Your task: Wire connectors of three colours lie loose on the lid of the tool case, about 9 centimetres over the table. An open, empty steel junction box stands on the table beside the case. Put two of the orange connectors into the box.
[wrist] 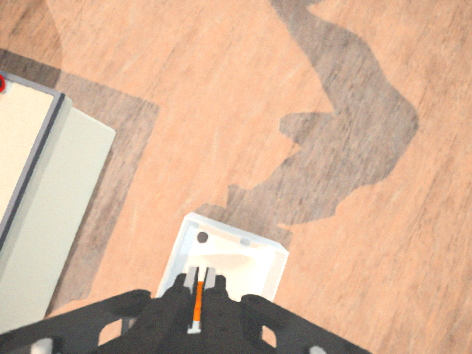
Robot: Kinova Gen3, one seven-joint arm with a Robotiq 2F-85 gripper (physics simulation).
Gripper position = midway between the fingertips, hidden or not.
In view: the gripper (202, 280), a tool case (59, 151) and a steel junction box (252, 264).
